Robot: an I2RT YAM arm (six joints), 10 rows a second.
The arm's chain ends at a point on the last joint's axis. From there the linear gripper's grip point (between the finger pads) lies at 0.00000 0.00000 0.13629 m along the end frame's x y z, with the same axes.
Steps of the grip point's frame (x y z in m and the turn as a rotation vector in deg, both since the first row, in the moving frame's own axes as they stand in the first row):
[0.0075 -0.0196 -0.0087 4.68 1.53 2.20]
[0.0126 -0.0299 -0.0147 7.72 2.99 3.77]
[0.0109 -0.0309 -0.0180 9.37 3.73 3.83]
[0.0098 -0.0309 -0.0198 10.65 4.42 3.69]
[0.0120 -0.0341 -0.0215 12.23 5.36 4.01]
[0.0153 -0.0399 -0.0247 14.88 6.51 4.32]
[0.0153 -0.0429 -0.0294 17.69 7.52 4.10]
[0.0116 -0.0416 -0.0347 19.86 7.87 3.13]
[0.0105 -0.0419 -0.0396 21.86 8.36 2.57]
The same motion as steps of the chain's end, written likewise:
[0.0037 -0.0086 -0.0082 4.68 1.53 2.20]
[0.0049 -0.0118 -0.0133 7.72 2.99 3.77]
[0.0013 -0.0090 -0.0159 9.37 3.73 3.83]
[-0.0014 -0.0061 -0.0171 10.65 4.42 3.69]
[-0.0016 -0.0057 -0.0178 12.23 5.36 4.01]
[-0.0013 -0.0056 -0.0193 14.88 6.51 4.32]
[-0.0037 -0.0023 -0.0218 17.69 7.52 4.10]
[-0.0080 0.0040 -0.0253 19.86 7.87 3.13]
[-0.0100 0.0082 -0.0284 21.86 8.36 2.57]

